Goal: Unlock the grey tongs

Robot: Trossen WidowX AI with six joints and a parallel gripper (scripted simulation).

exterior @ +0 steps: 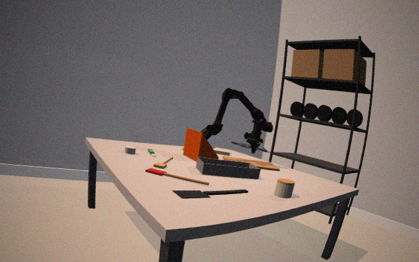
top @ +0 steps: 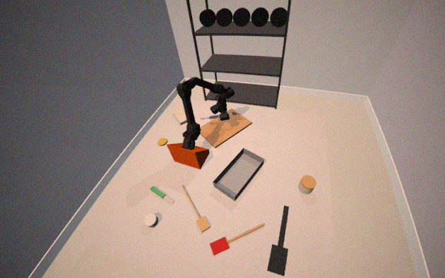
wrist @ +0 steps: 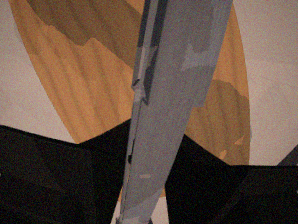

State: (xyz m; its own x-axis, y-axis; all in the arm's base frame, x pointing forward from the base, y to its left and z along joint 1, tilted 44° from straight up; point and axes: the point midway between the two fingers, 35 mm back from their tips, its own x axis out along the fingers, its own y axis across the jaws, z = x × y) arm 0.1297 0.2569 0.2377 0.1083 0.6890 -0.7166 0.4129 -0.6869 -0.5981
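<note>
My gripper tip is now 70 mm above the wooden board. Also, from my gripper tip: roasting tin: 200 mm ahead, 390 mm to the right, 50 mm below; then red spatula: 240 mm ahead, 760 mm to the right, 70 mm below; then cork-topped jar: 580 mm ahead, 400 mm to the right, 40 mm below.
</note>
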